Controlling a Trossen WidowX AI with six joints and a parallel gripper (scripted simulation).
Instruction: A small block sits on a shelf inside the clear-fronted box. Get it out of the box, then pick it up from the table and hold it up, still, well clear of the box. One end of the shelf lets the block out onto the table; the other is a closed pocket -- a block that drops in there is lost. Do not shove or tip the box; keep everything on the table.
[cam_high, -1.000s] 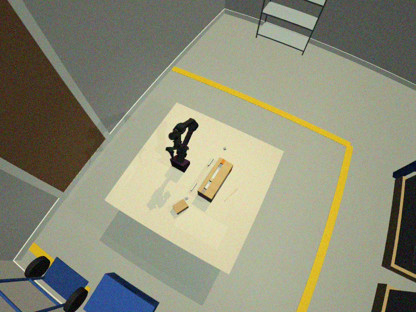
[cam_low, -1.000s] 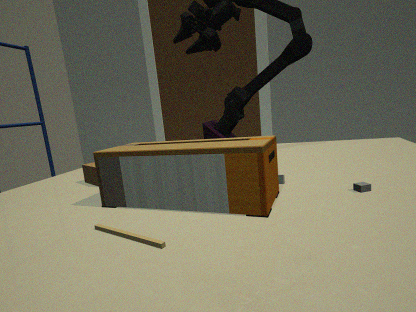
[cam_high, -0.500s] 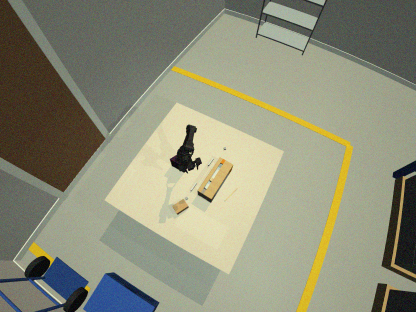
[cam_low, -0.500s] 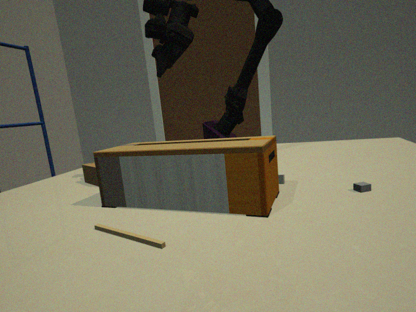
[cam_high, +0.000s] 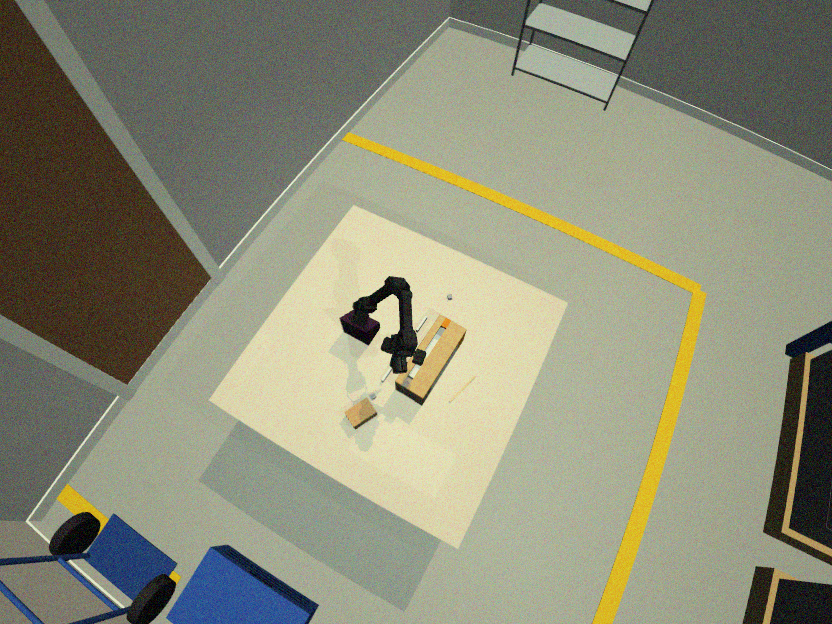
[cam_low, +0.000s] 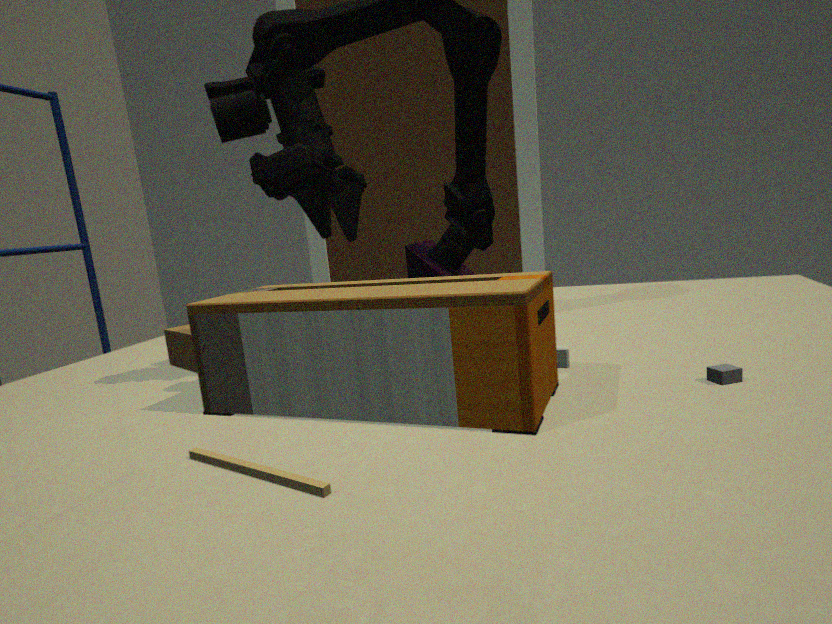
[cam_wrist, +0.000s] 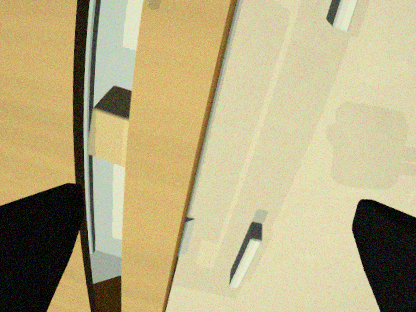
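My gripper tip is now 60 mm short of the long wooden box, 70 mm to the right of it and 120 mm above it. The rest, counted from my gripper tip: thin wooden stick 280 mm ahead, 10 mm to the right, 180 mm below; flat tan block 120 mm behind, 280 mm to the right, 150 mm below.
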